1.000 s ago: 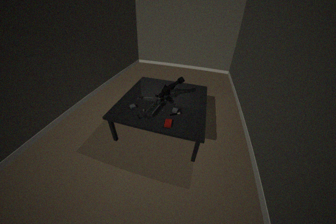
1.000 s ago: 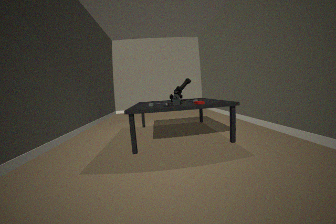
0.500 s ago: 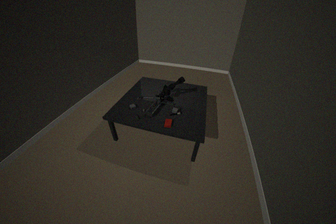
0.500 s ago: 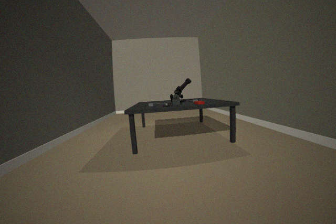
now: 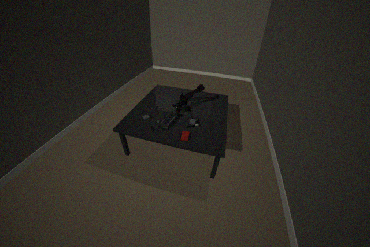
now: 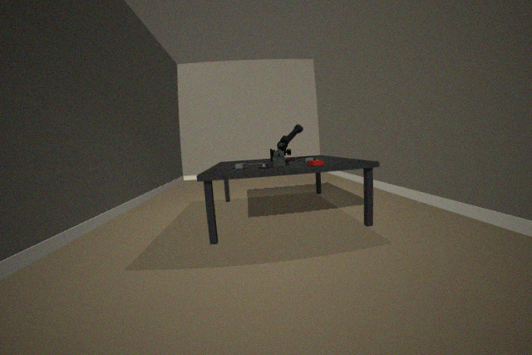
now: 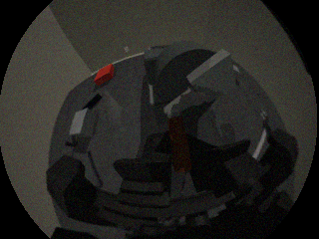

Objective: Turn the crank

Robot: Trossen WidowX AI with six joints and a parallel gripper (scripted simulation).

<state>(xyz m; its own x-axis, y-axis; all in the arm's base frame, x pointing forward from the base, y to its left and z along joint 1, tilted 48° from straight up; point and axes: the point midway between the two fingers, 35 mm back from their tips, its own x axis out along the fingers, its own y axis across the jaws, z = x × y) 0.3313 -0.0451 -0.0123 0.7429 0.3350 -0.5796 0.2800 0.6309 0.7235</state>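
Now: gripper tip 140 mm short of the red pointer, 60 mm to the left of it and 50 mm below it. From my gripper tip the other things lie so: crank handle (30 mm above, 20 mm behind).
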